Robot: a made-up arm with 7 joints. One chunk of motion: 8 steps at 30 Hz.
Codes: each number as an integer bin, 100 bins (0 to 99) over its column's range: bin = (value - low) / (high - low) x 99, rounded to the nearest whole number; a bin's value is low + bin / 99 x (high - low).
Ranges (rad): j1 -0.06..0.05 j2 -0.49..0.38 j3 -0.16..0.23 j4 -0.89..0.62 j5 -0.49..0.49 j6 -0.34..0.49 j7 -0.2..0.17
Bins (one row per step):
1: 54 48 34 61 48 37 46
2: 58 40 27 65 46 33 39
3: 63 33 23 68 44 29 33
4: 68 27 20 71 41 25 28
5: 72 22 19 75 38 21 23
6: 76 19 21 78 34 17 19
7: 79 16 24 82 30 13 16
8: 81 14 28 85 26 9 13
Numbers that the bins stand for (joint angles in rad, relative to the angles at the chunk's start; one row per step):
1: 0.0000 -0.0682 -0.0261 0.0404 -0.0148 -0.0298 -0.0281
2: 0.0044 -0.1385 -0.0536 0.1014 -0.0346 -0.0633 -0.0542
3: 0.0100 -0.2000 -0.0694 0.1472 -0.0544 -0.0969 -0.0767
4: 0.0156 -0.2527 -0.0812 0.1929 -0.0841 -0.1304 -0.0954
5: 0.0200 -0.2967 -0.0852 0.2539 -0.1138 -0.1639 -0.1140
6: 0.0244 -0.3230 -0.0773 0.2997 -0.1534 -0.1975 -0.1290
7: 0.0278 -0.3494 -0.0655 0.3607 -0.1930 -0.2310 -0.1402
8: 0.0300 -0.3670 -0.0497 0.4065 -0.2326 -0.2645 -0.1514

